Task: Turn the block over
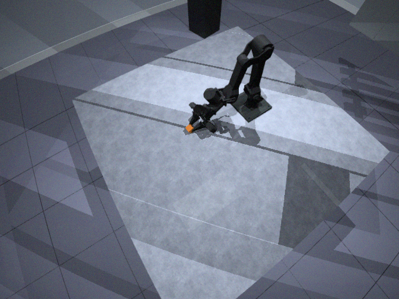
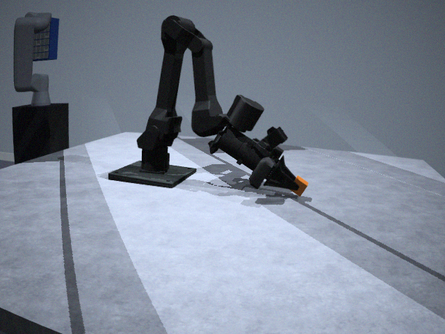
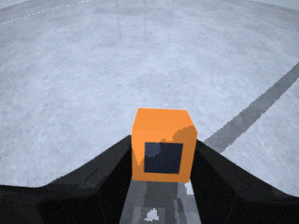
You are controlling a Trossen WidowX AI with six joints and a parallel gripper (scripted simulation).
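The orange block lies 10 mm behind my gripper tip and 10 mm above it.
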